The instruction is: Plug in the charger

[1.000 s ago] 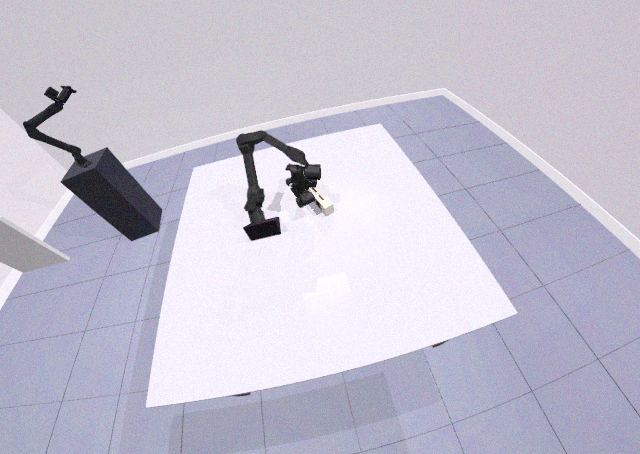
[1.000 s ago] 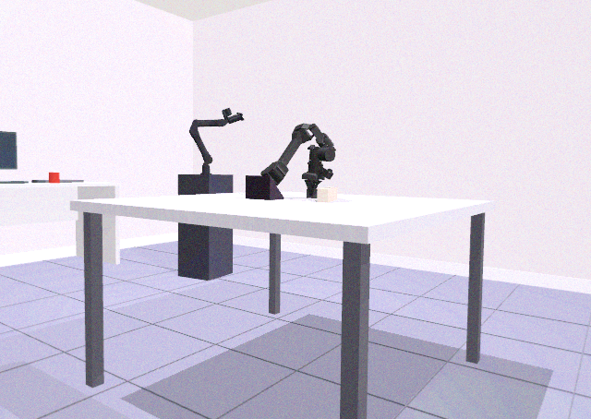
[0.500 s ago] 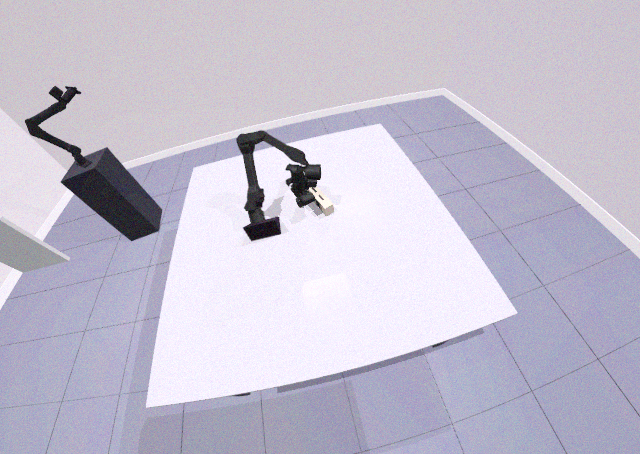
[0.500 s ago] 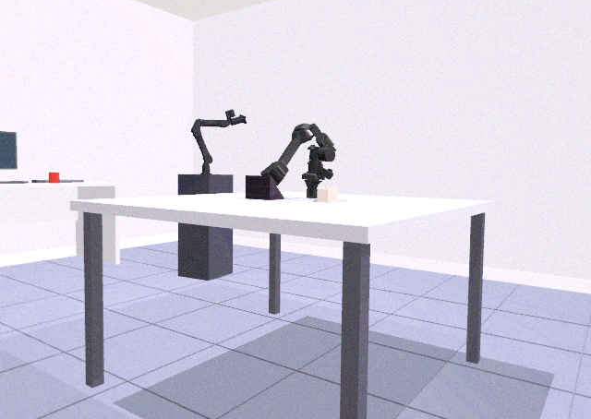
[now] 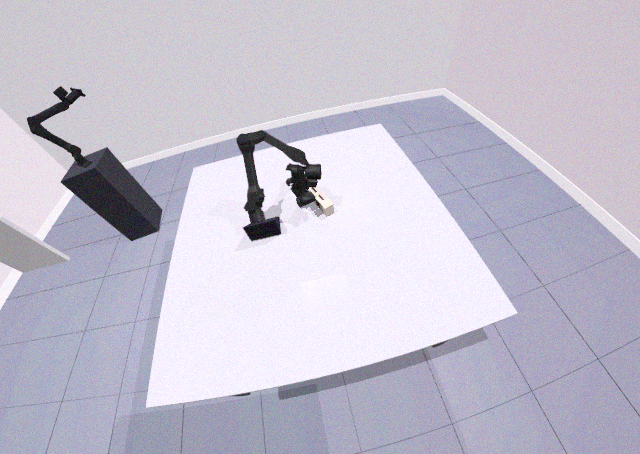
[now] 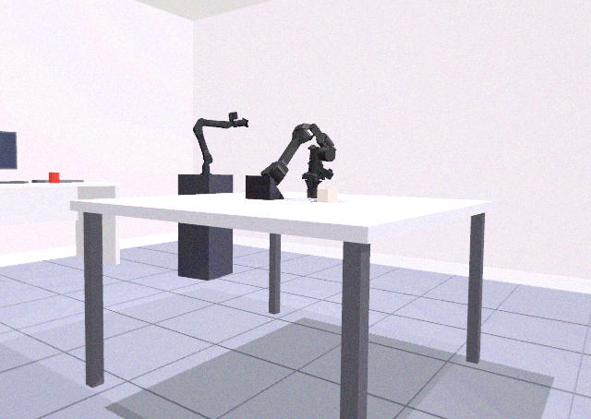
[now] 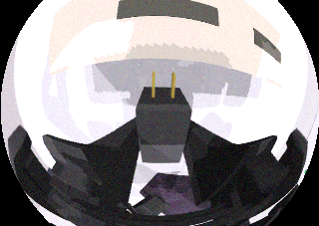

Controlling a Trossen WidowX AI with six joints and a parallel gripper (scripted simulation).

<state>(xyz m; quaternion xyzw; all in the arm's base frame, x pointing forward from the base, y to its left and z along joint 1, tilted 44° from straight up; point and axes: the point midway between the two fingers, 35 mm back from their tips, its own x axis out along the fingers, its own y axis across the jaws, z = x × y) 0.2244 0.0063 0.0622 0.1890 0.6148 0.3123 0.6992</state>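
My gripper tip is now 20 mm short of the dark charger and 10 mm below it.
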